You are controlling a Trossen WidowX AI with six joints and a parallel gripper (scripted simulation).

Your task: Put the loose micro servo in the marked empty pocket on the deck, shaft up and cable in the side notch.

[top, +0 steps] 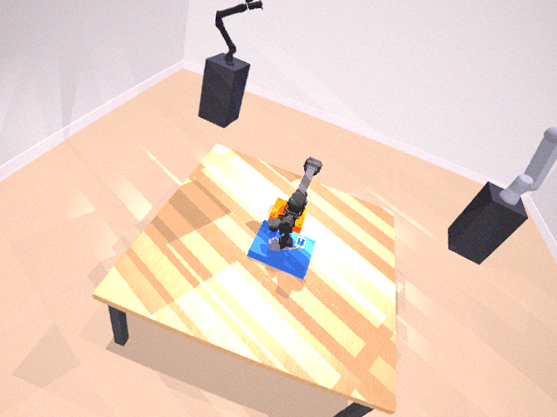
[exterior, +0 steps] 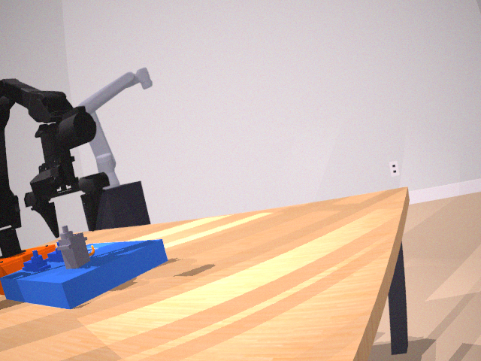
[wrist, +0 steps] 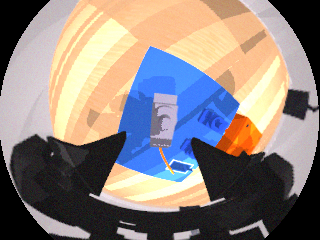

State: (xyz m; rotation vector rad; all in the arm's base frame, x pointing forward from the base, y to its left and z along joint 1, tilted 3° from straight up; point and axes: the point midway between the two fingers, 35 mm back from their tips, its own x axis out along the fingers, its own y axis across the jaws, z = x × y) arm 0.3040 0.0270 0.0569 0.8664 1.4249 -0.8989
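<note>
The blue deck lies 8 cm below my gripper tip and 2 cm to the left of it.
</note>
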